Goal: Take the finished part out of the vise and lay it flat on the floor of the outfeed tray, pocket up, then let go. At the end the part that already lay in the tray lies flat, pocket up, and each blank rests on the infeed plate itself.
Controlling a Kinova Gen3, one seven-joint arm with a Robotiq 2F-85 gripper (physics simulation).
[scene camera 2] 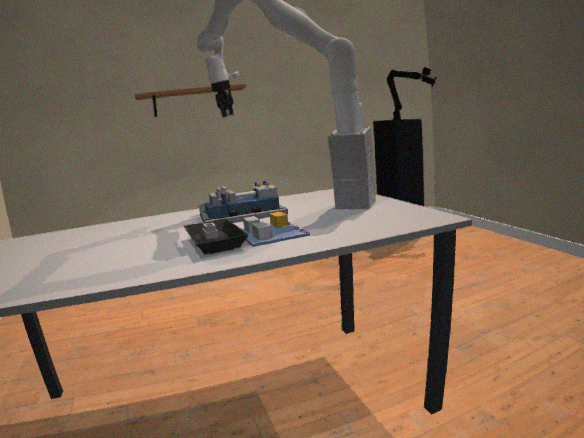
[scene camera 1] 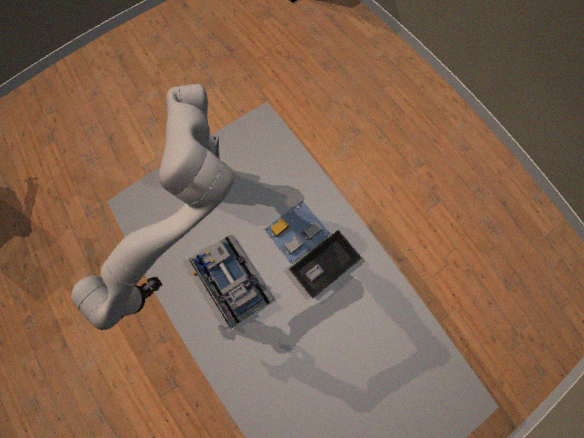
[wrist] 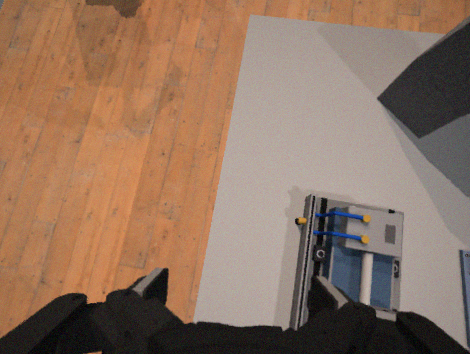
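Where they show: gripper, fingertip midpoint: (scene camera 2: 228,116) (wrist: 238,288); arm's base at its link origin: (scene camera 2: 349,131).
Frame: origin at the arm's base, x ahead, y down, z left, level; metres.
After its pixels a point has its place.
Observation:
My gripper (scene camera 1: 156,284) (scene camera 2: 227,114) @[x 0.331, y -0.100, z -0.387 m] (wrist: 238,288) @[x 0.331, y -0.100, z -0.387 m] is open and empty, high above the table's edge beside the vise. The vise (scene camera 1: 227,270) @[x 0.352, y 0.196, z -0.170 m] (scene camera 2: 245,206) @[x 0.375, y 0.236, z -0.125 m] (wrist: 345,267) @[x 0.345, y 0.220, z -0.205 m] has a blue bed and grey jaws. A light grey part (scene camera 1: 242,295) @[x 0.459, y 0.179, z -0.182 m] shows between its jaws; the wrist view hides it behind the gripper. The dark outfeed tray (scene camera 1: 336,256) @[x 0.558, y 0.268, z 0.179 m] (scene camera 2: 220,245) @[x 0.563, y 0.255, z 0.233 m] holds a small grey part (scene camera 1: 314,272) @[x 0.552, y 0.247, z 0.072 m] (scene camera 2: 210,231) @[x 0.558, y 0.246, z 0.102 m]; its pocket's facing is too small to tell. Two grey blanks, one (scene camera 1: 312,230) @[x 0.427, y 0.235, z 0.169 m] (scene camera 2: 261,230) @[x 0.437, y 0.245, z 0.202 m] and another (scene camera 1: 294,244) @[x 0.425, y 0.236, z 0.082 m] (scene camera 2: 251,220) @[x 0.429, y 0.237, z 0.097 m], sit apart on the blue infeed plate (scene camera 1: 299,218) @[x 0.352, y 0.272, z 0.169 m] (scene camera 2: 290,235) @[x 0.358, y 0.271, z 0.215 m].
A yellow block (scene camera 1: 279,227) @[x 0.338, y 0.236, z 0.080 m] (scene camera 2: 278,219) @[x 0.349, y 0.245, z 0.113 m] also sits on the infeed plate, which adjoins the tray. Blue hoses with yellow fittings (wrist: 365,219) @[x 0.262, y 0.169, z -0.191 m] stick up at one end of the vise. The arm's grey pedestal (scene camera 2: 352,170) @[x 0.022, y 0.139, z 0.036 m] stands on the table (scene camera 2: 115,250) @[x 0.841, y 0.280, z -0.017 m].

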